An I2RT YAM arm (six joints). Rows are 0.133 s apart.
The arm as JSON. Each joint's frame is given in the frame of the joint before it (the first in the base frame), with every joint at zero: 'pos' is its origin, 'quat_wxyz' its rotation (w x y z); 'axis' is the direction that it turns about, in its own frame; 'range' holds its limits. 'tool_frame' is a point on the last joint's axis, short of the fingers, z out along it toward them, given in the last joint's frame.
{
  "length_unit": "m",
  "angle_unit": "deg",
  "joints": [
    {
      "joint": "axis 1",
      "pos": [
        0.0,
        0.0,
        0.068
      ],
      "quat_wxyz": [
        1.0,
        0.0,
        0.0,
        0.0
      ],
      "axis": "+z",
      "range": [
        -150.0,
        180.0
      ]
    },
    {
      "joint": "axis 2",
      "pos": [
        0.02,
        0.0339,
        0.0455
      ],
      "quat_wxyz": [
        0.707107,
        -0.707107,
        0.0,
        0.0
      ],
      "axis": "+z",
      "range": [
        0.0,
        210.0
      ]
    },
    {
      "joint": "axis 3",
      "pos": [
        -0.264,
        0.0,
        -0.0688
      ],
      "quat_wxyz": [
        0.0,
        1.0,
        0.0,
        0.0
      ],
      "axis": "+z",
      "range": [
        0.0,
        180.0
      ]
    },
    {
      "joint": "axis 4",
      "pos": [
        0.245,
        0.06,
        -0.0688
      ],
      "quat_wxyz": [
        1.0,
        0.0,
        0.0,
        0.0
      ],
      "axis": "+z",
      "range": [
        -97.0,
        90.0
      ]
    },
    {
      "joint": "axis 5",
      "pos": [
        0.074,
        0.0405,
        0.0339
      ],
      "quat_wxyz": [
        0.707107,
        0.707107,
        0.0,
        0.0
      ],
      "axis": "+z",
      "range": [
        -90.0,
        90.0
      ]
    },
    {
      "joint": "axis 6",
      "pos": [
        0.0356,
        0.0,
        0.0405
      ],
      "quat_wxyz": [
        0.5,
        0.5,
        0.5,
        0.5
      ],
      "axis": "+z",
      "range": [
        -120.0,
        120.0
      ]
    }
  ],
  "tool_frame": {
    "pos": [
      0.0,
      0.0,
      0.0
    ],
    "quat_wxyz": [
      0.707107,
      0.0,
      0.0,
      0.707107
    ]
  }
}
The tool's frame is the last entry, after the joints.
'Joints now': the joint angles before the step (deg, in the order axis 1, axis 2, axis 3, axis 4, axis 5, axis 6). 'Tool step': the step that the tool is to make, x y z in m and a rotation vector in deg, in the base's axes. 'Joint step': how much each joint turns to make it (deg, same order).
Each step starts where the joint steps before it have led.
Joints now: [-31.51 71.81 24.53 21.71 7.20 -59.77]
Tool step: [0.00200 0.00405 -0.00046 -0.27 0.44 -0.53]
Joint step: [1.31 -0.02 -0.02 -0.30 1.86 0.39]
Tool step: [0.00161 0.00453 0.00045 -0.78 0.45 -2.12]
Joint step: [1.64 -0.24 0.00 -0.42 3.78 0.85]
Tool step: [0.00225 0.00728 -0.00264 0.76 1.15 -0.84]
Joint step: [2.12 0.02 0.05 -1.77 2.58 1.52]
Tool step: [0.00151 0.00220 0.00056 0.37 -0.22 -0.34]
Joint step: [0.73 0.00 0.23 -0.45 0.74 0.91]
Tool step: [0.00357 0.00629 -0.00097 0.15 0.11 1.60]
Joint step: [1.70 0.26 -0.01 0.08 0.05 0.13]
